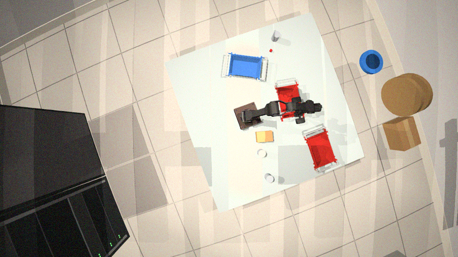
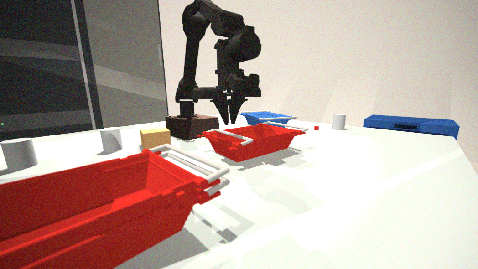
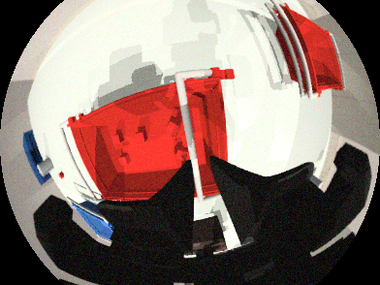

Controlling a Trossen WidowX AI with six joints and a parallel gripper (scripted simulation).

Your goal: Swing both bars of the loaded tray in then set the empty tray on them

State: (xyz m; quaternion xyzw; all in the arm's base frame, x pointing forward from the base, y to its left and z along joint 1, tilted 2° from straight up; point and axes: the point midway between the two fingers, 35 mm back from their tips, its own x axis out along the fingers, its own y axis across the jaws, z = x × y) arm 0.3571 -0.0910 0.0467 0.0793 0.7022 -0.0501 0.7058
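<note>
The blue tray is 460 mm to the left of my gripper tip, 210 mm behind it and 50 mm below it. The rest, counted from my gripper tip: tan block 270 mm behind, 100 mm to the right, 60 mm below; then red cube 520 mm to the left, 80 mm below, 40 mm ahead.
</note>
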